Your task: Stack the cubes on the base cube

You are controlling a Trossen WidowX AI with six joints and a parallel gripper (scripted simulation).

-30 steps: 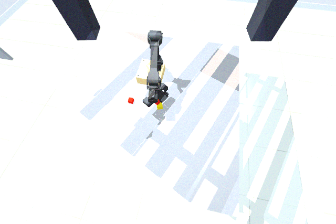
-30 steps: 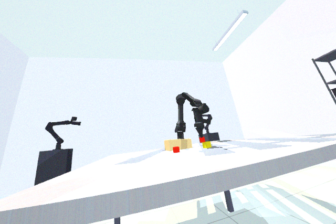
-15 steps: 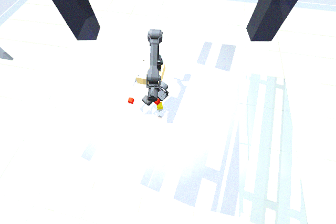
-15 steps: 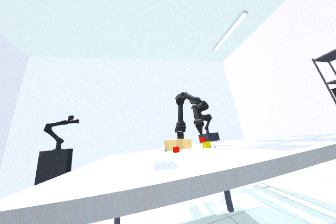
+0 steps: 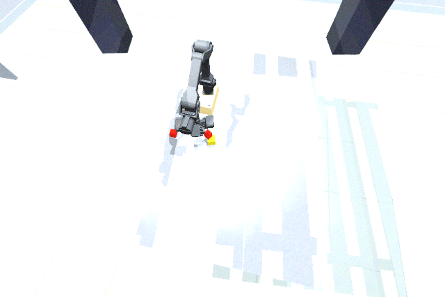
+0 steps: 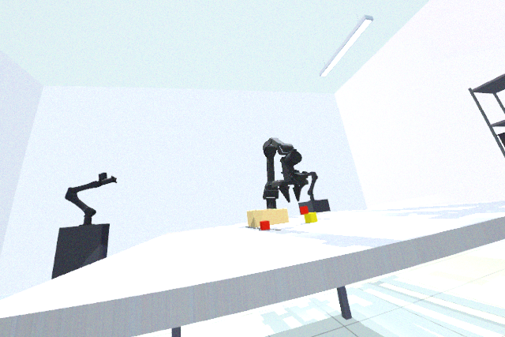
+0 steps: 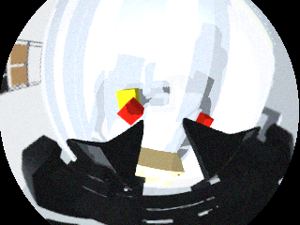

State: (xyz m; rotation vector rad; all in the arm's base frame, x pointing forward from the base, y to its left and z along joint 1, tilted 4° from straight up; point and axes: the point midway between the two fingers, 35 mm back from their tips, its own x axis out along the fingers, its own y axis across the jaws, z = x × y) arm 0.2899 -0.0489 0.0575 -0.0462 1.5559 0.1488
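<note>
Now: the yellow cube 80 mm below my gripper tip, 70 mm to the left of it and 10 mm ahead of it.
</note>
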